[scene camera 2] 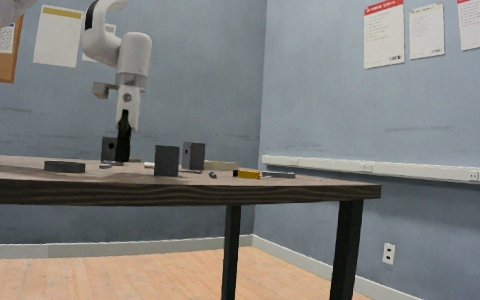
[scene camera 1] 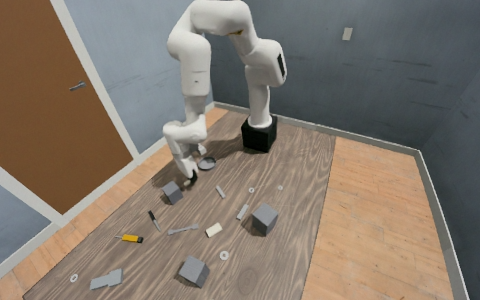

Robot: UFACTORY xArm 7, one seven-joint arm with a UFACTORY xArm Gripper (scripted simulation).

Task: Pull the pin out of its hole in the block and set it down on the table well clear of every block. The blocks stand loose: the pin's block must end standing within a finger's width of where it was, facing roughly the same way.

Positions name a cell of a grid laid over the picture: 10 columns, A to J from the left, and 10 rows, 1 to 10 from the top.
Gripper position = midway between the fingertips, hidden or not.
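On scene camera 2 you'd find a grey block (scene camera 2: D6), and my gripper (scene camera 2: C6) shows there too.
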